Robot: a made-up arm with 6 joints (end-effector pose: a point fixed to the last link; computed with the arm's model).
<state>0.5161 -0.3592 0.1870 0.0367 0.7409 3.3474</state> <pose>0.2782 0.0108 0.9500 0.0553 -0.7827 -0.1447 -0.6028</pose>
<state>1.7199 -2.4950 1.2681 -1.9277 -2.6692 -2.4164</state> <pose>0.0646 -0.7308 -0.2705 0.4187 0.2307 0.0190 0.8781</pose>
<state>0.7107 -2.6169 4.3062 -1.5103 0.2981 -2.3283</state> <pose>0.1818 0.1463 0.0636 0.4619 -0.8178 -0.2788 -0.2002</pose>
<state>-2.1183 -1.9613 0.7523 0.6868 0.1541 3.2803</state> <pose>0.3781 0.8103 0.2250 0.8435 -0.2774 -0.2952 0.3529</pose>
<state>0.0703 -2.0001 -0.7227 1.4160 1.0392 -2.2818</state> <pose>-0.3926 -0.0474 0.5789 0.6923 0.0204 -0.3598 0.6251</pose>
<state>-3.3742 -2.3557 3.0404 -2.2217 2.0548 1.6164</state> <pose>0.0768 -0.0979 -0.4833 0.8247 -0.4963 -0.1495 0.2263</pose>
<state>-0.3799 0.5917 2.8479 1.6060 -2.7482 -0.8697</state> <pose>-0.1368 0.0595 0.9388 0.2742 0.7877 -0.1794 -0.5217</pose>
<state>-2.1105 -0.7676 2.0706 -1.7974 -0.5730 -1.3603</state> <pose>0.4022 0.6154 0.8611 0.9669 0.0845 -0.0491 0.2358</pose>
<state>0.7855 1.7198 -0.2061 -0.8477 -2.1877 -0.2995</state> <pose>0.1957 0.0759 -0.2102 0.4194 -0.0057 -0.8737 0.2465</pose>
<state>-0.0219 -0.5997 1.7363 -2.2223 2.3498 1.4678</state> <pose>-0.5124 0.0889 1.0629 0.3680 0.8702 -0.2414 -0.2215</pose>
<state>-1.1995 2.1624 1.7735 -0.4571 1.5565 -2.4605</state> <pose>0.1825 -0.7853 -0.2140 0.3751 0.4667 -0.7501 0.2808</pose>
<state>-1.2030 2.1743 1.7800 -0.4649 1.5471 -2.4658</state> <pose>0.1785 -0.7815 -0.2216 0.3693 0.4692 -0.7528 0.2770</pose>
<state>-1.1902 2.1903 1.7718 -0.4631 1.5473 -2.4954</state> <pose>0.1847 -0.7699 -0.2374 0.3590 0.4850 -0.7466 0.2799</pose>
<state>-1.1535 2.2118 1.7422 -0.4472 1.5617 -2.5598</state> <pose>0.2047 -0.7465 -0.2645 0.3416 0.5196 -0.7267 0.2921</pose>
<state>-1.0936 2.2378 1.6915 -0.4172 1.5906 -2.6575</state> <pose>0.2352 -0.7097 -0.3009 0.3146 0.5712 -0.6909 0.3121</pose>
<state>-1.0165 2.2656 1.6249 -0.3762 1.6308 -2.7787</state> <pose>0.2694 -0.6613 -0.3416 0.2771 0.6330 -0.6400 0.3361</pose>
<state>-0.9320 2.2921 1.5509 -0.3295 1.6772 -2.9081</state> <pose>0.2997 -0.6067 -0.3806 0.2307 0.6955 -0.5783 0.3587</pose>
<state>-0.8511 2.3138 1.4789 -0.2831 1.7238 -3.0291</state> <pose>0.3221 -0.5539 -0.4130 0.1812 0.7493 -0.5140 0.3761</pose>
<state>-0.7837 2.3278 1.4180 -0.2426 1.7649 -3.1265</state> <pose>0.3368 -0.5111 -0.4356 0.1373 0.7889 -0.4567 0.3877</pose>
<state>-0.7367 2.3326 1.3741 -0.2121 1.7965 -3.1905</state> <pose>0.3465 -0.4832 -0.4476 0.1069 0.8129 -0.4145 0.3950</pose>
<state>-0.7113 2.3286 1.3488 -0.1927 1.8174 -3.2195</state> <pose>0.3542 -0.4711 -0.4503 0.0935 0.8237 -0.3902 0.4007</pose>
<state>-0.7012 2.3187 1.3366 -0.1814 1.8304 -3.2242</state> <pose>0.3613 -0.4698 -0.4468 0.0928 0.8263 -0.3792 0.4060</pose>
